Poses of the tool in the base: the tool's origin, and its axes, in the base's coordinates. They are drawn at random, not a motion.
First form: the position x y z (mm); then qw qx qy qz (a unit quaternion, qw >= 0).
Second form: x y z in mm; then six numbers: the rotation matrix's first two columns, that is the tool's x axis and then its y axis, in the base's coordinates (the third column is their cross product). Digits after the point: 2 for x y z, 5 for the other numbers.
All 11 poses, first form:
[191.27, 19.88, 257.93, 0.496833, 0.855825, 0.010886, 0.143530]
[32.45, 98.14, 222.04, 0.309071, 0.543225, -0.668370, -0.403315]
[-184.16, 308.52, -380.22, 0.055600, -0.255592, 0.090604, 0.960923]
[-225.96, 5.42, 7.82, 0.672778, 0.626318, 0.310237, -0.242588]
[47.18, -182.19, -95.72, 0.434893, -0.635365, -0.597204, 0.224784]
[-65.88, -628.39, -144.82, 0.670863, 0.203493, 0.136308, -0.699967]
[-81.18, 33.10, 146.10, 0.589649, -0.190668, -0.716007, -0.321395]
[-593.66, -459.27, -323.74, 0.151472, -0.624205, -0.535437, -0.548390]
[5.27, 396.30, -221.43, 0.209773, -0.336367, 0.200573, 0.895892]
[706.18, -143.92, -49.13, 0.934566, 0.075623, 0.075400, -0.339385]
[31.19, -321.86, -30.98, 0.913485, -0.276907, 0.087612, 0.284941]
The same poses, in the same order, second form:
[191.27, 19.88, 257.93, 0.95856, 0.16125, 0.23486, -0.12399, -0.50608, 0.85353]
[32.45, 98.14, 222.04, -0.21876, -0.97546, -0.02503, -0.47684, 0.08449, 0.87492]
[-184.16, 308.52, -380.22, -0.86316, 0.06054, -0.50128, -0.15317, -0.97740, 0.14570]
[-225.96, 5.42, 7.82, 0.68981, 0.06220, -0.72132, 0.71503, 0.09775, 0.69223]
[47.18, -182.19, -95.72, 0.18564, 0.95440, 0.23380, 0.56337, 0.09157, -0.82111]
[-65.88, -628.39, -144.82, -0.01707, -0.88369, -0.46776, 0.99464, -0.06273, 0.08221]
[-81.18, 33.10, 146.10, -0.23192, -0.10598, 0.96694, 0.65206, 0.72070, 0.23539]
[-593.66, -459.27, -323.74, -0.17485, 0.50231, 0.84682, 0.83458, -0.38073, 0.39816]
[5.27, 396.30, -221.43, -0.68570, 0.24094, -0.68685, -0.51080, -0.83153, 0.21826]
[706.18, -143.92, -49.13, 0.75827, -0.62295, -0.19226, 0.64576, 0.75820, 0.09017]
[31.19, -321.86, -30.98, 0.82227, 0.47206, -0.31787, -0.56910, 0.68426, -0.45597]

